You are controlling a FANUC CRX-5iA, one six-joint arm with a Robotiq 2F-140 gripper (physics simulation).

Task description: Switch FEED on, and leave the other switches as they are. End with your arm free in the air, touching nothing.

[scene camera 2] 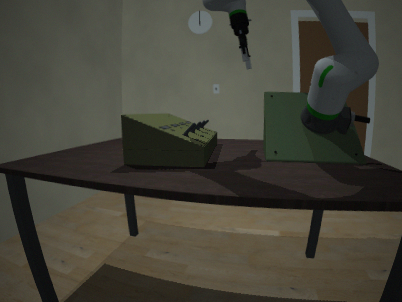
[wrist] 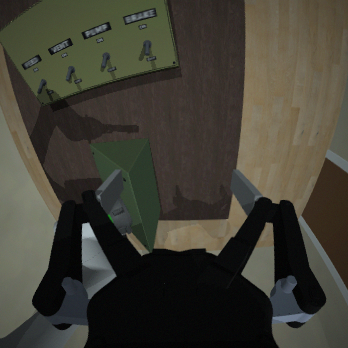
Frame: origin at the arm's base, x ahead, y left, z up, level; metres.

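Seen in the pictures: gripper, between the fingertips: [scene camera 2: 247, 65] [wrist: 176, 179]; arm's base, origin of its link: [scene camera 2: 319, 119] [wrist: 121, 207].
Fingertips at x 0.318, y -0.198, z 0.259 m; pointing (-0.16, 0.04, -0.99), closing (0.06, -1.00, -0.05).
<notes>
Pixels of each thing's top centre, then the offset from my fingertips to it. Level surfaces: height alone.
- FEED, centre of its top: [wrist: 35, 87] 0.107 m ahead, 0.451 m left, 0.273 m down
- VENT, centre of its top: [wrist: 64, 74] 0.135 m ahead, 0.334 m left, 0.273 m down
- PUMP, centre of its top: [wrist: 100, 60] 0.164 m ahead, 0.218 m left, 0.273 m down
- BRAKE, centre of its top: [wrist: 145, 47] 0.192 m ahead, 0.101 m left, 0.273 m down
- dark table, height of its surface: 0.400 m down
An olive switch box [scene camera 2: 160, 145] [wrist: 50, 20] with a sloping top stands on the table. In the wrist view its four levers stand in a row at the top left: FEED [wrist: 42, 86] at the left end, then VENT [wrist: 70, 73], PUMP [wrist: 105, 61] and BRAKE [wrist: 147, 48]. An ON mark lies above each lever. In the scene view the levers lean alike, toward the low edge of the slope, away from the labels. My gripper [scene camera 2: 247, 61] [wrist: 176, 179] is open and empty, high in the air to the right of the box in the scene view, touching nothing.
A green wedge-shaped block [scene camera 2: 285, 135] [wrist: 142, 190] stands on the dark table [scene camera 2: 90, 160] [wrist: 200, 100], right of the switch box in the scene view. The arm's white base part [scene camera 2: 327, 92] shows in front of the block. A clock and a door are at the back wall.
</notes>
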